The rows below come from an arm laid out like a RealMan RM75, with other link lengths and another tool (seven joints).
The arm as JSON. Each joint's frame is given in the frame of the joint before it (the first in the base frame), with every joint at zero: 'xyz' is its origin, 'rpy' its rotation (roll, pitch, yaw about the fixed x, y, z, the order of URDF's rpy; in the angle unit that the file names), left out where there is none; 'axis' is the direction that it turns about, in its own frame. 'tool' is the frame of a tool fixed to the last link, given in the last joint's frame.
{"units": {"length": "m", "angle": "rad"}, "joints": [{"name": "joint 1", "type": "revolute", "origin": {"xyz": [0.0, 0.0, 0.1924]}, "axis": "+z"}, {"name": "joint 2", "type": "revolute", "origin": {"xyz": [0.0, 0.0, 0.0], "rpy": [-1.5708, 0.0, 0.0]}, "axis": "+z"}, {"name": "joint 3", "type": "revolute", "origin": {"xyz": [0.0, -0.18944, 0.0], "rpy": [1.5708, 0.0, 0.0]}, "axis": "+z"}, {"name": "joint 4", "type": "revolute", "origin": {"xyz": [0.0, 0.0, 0.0], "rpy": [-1.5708, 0.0, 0.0]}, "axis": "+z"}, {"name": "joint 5", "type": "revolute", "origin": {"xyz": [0.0, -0.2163, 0.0], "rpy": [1.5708, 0.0, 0.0]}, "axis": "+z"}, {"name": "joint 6", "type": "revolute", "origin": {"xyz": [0.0, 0.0, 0.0], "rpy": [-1.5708, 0.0, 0.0]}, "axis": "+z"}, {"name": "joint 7", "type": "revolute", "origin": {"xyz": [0.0, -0.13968, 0.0], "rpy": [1.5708, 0.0, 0.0]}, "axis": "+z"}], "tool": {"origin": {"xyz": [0.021, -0.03, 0.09], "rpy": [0.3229, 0.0, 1.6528]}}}
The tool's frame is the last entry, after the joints.
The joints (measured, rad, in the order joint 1, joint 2, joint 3, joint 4, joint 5, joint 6, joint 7), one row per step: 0.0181, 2.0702, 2.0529, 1.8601, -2.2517, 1.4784, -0.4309; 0.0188, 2.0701, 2.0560, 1.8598, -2.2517, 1.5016, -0.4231; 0.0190, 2.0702, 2.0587, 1.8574, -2.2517, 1.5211, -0.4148; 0.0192, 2.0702, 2.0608, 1.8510, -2.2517, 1.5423, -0.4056; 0.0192, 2.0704, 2.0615, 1.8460, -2.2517, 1.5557, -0.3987; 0.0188, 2.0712, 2.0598, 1.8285, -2.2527, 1.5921, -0.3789; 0.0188, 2.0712, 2.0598, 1.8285, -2.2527, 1.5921, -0.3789; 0.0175, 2.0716, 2.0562, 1.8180, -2.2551, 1.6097, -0.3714; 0.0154, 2.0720, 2.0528, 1.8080, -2.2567, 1.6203, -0.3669; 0.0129, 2.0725, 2.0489, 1.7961, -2.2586, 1.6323, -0.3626; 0.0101, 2.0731, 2.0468, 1.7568, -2.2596, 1.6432, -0.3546
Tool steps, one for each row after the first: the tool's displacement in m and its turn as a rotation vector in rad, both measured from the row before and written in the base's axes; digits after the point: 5 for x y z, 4 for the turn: 0.00063, -0.00440, -0.00240, -0.0182, 0.0065, -0.0122; 0.00104, -0.00407, -0.00237, -0.0157, 0.0076, -0.0138; 0.00173, -0.00485, -0.00332, -0.0194, 0.0099, -0.0178; 0.00114, -0.00327, -0.00244, -0.0130, 0.0075, -0.0127; 0.00337, -0.00971, -0.00795, -0.0398, 0.0217, -0.0378; 0.00000, 0.00000, 0.00000, 0.0000, 0.0000, 0.0000; 0.00221, -0.00540, -0.00452, -0.0230, 0.0086, -0.0190; 0.00214, -0.00406, -0.00358, -0.0165, 0.0068, -0.0151; 0.00247, -0.00476, -0.00407, -0.0192, 0.0076, -0.0170; 0.00699, -0.00785, -0.00798, -0.0276, 0.0224, -0.0420
